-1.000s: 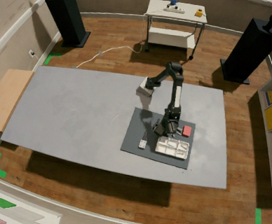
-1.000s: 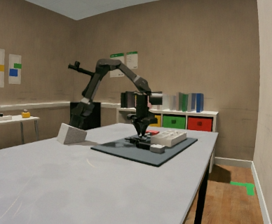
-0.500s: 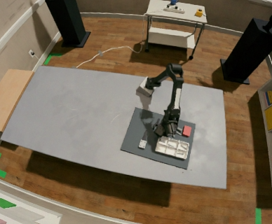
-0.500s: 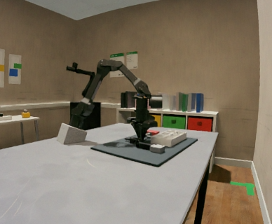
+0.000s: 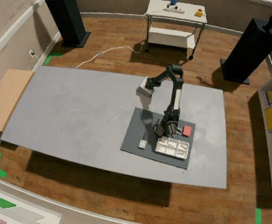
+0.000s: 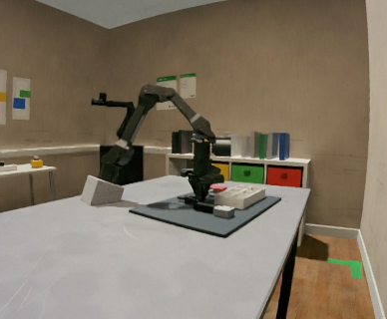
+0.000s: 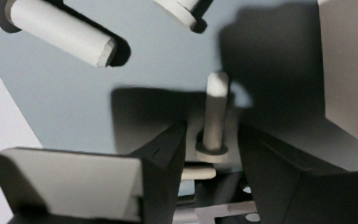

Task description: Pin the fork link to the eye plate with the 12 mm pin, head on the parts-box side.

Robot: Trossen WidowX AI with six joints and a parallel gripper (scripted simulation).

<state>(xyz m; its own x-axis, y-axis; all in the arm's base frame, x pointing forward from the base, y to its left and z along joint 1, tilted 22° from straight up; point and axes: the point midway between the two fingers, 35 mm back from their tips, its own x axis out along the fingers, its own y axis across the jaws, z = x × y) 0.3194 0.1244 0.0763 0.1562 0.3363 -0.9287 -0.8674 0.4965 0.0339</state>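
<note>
My hand is 2 cm past the fork link, 5 cm to the left of it and 3 cm above it. Also, from my hand: mat: 6 cm ahead, 2 cm to the right, 4 cm below; then headed pin: 3 cm ahead, 7 cm to the left, 3 cm below; then thick pin: 4 cm behind, 8 cm to the left, 3 cm below.
</note>
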